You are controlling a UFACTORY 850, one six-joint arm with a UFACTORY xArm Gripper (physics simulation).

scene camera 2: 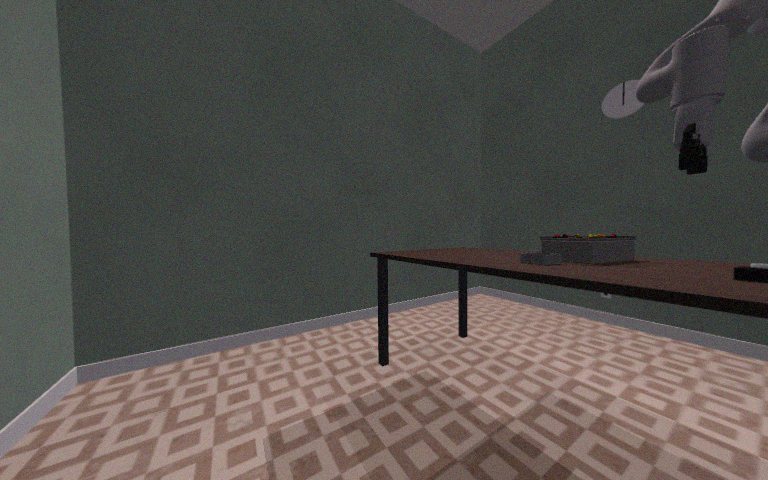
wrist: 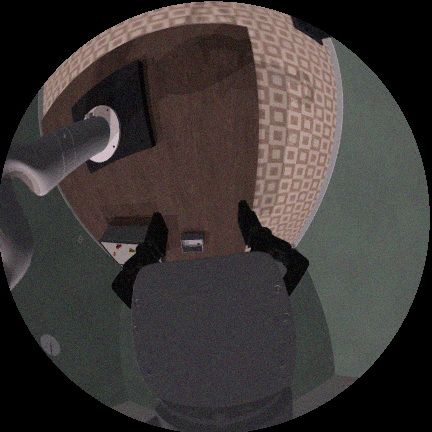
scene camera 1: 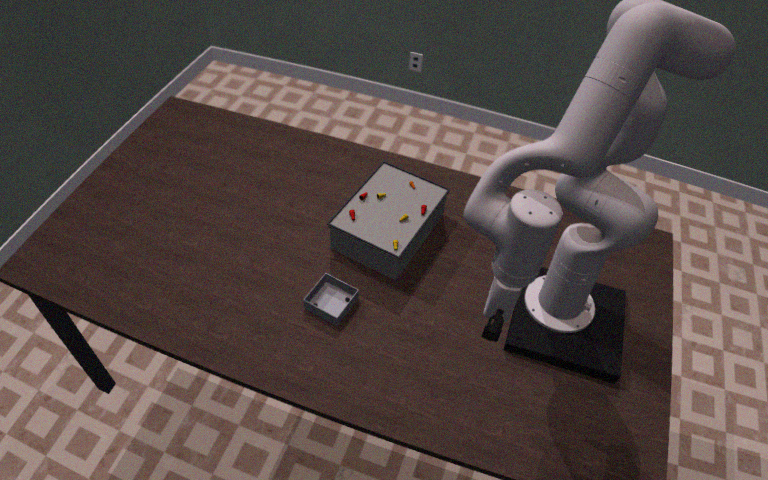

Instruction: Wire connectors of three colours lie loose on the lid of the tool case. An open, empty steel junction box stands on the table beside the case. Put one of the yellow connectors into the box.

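Note:
Three yellow connectors lie apart on the light lid of the tool case (scene camera 1: 368, 226) (scene camera 2: 614, 250) (wrist: 125, 232): one yellow connector (scene camera 1: 381, 195) towards the back left, one yellow connector (scene camera 1: 403, 217) right of the middle, one yellow connector (scene camera 1: 395, 244) near the front corner. The open steel junction box (scene camera 1: 320, 311) (scene camera 2: 540, 259) (wrist: 192, 235) stands on the table in front of the case and holds no connector. My gripper (scene camera 1: 493, 327) (scene camera 2: 693, 170) (wrist: 200, 215) is open and empty, high above the table, to the right of the case and box in scene camera 1.
Red connectors (scene camera 1: 352, 215) (scene camera 1: 363, 195) (scene camera 1: 423, 209) and an orange connector (scene camera 1: 412, 185) share the lid. The arm's black base plate (scene camera 1: 566, 356) (scene camera 2: 750, 274) (wrist: 135, 110) is on the right part of the table (scene camera 1: 226, 316) in scene camera 1.

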